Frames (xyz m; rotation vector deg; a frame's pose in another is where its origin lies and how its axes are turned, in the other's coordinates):
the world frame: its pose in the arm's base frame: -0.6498 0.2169 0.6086 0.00 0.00 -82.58
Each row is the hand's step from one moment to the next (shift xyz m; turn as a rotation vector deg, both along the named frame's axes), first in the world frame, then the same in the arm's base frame.
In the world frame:
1: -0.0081 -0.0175 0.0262 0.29 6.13 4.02
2: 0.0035 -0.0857 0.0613 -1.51 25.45 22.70
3: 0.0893 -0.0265 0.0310 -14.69 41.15 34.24
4: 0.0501 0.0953 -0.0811 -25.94 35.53 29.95
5: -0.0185 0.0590 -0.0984 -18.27 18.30 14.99
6: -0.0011 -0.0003 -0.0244 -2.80 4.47 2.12
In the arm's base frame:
1: -0.0184 0.0058 0.0262 6.12 0.50 4.02
2: -0.0845 -0.0145 0.0613 25.04 4.78 22.70
3: -0.0147 -0.0920 0.0310 38.91 19.88 34.24
4: 0.1010 -0.0374 -0.0811 31.88 30.31 29.95
5: 0.0561 0.0260 -0.0984 15.79 20.48 14.99
6: -0.0004 0.0011 -0.0244 4.07 3.35 2.12

